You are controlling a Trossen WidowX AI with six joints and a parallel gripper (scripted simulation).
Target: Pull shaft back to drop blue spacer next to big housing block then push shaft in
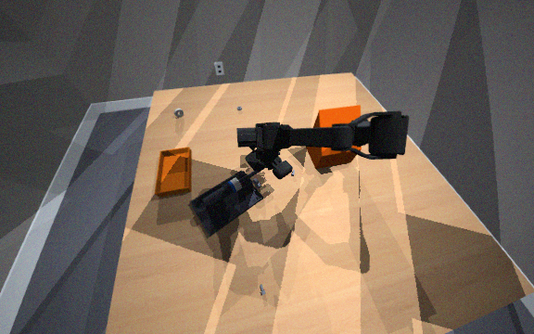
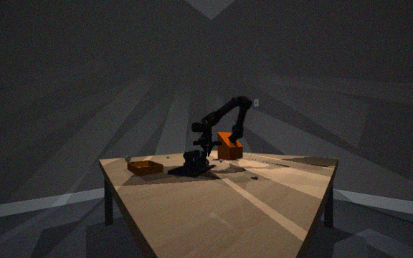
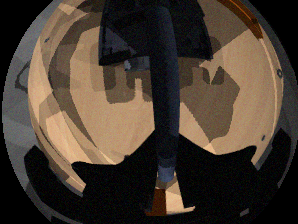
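My gripper tip is 60 mm short of the shaft, 40 mm to the right of it and 30 mm below it. From my gripper tip the other things lie so: orange tray: 380 mm ahead, 40 mm to the right, 40 mm below; white spacer ring: 120 mm ahead, 80 mm to the left, 30 mm above; blue spacer: 140 mm ahead, 90 mm to the left, 30 mm above.
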